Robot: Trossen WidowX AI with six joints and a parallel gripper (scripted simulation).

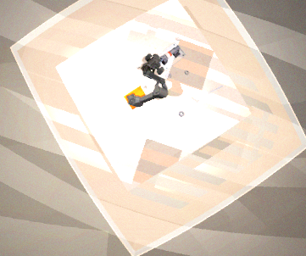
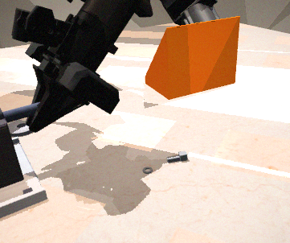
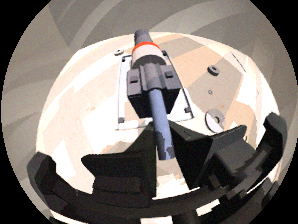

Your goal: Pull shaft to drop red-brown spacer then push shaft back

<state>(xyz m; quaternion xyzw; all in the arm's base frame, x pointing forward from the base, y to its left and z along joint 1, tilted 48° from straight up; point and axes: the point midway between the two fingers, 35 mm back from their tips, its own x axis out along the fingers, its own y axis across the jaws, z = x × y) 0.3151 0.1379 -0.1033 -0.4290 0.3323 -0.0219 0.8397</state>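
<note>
Now: the blue-grey shaft 60 mm ahead of my gripper tip, 20 mm to the left of it and 20 mm above it. The rest, counted from my gripper tip: red-brown spacer 100 mm ahead, 20 mm to the left, 20 mm above; then small grey bolt 170 mm behind, 60 mm to the left, 50 mm below; then pale washer 30 mm ahead, 120 mm to the right, 50 mm below.
</note>
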